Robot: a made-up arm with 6 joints.
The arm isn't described. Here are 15 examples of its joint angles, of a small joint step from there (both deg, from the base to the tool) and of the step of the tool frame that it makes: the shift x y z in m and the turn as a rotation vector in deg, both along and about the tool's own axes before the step.
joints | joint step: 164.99 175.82 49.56 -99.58 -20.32 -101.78 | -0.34 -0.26 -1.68 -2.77 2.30 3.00
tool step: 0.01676 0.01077 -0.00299 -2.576 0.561 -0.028
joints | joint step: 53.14 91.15 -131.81 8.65 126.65 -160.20 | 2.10 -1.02 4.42 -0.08 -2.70 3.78
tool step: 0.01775 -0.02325 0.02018 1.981 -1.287 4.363
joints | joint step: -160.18 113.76 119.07 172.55 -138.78 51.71 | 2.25 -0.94 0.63 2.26 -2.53 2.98
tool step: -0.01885 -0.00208 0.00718 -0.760 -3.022 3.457
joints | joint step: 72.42 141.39 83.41 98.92 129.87 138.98 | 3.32 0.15 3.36 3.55 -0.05 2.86
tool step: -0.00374 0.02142 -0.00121 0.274 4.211 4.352
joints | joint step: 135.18 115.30 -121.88 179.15 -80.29 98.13 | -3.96 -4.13 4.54 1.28 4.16 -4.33
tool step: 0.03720 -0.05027 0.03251 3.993 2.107 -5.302
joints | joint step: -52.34 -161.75 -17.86 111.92 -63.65 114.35 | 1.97 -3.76 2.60 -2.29 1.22 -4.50
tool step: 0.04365 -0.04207 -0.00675 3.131 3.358 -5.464
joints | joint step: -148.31 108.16 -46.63 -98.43 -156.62 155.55 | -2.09 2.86 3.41 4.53 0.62 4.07
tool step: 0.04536 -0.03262 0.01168 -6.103 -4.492 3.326
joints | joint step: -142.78 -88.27 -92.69 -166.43 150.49 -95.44 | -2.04 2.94 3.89 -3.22 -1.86 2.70
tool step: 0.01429 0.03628 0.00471 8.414 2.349 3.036
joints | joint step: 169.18 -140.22 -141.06 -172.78 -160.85 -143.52 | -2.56 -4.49 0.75 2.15 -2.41 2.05
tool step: -0.01812 0.01840 -0.02768 -2.842 0.101 1.154
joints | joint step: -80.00 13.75 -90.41 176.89 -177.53 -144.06 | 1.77 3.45 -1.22 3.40 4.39 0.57
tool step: -0.01482 0.01110 0.03731 -2.836 -0.545 -3.124
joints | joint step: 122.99 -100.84 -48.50 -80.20 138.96 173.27 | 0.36 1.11 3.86 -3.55 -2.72 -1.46
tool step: 0.01051 -0.02266 0.01515 -6.395 1.007 -1.916
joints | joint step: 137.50 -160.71 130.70 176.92 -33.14 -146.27 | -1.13 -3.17 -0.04 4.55 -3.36 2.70
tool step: 0.02125 0.00372 -0.02183 -1.963 1.550 5.331
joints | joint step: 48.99 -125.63 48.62 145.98 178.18 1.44 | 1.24 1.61 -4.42 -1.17 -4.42 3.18
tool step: -0.00353 0.01336 -0.01352 2.503 -2.933 3.915
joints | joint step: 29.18 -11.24 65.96 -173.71 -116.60 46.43 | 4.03 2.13 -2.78 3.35 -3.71 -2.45
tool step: -0.01182 -0.02308 -0.00417 -0.087 -4.905 -8.096
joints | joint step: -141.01 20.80 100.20 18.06 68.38 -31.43 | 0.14 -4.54 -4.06 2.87 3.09 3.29
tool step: 0.00134 0.03258 -0.06355 -0.700 -6.135 1.443
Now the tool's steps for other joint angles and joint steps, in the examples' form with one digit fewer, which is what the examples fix.
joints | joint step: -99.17 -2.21 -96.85 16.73 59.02 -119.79 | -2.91 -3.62 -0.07 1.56 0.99 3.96
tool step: -0.0126 -0.0571 0.0052 3.23 -2.55 1.72
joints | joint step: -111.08 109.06 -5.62 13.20 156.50 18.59 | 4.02 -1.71 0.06 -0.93 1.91 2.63
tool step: 0.0346 0.0528 -0.0025 4.69 -0.46 2.69
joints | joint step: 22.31 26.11 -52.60 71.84 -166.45 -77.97 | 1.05 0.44 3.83 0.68 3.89 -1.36
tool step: 0.0197 -0.0034 0.0008 -5.40 -2.60 -4.06
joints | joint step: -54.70 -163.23 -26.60 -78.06 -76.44 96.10 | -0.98 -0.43 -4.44 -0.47 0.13 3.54
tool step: -0.0416 0.0080 0.0091 -0.87 -1.50 -1.02
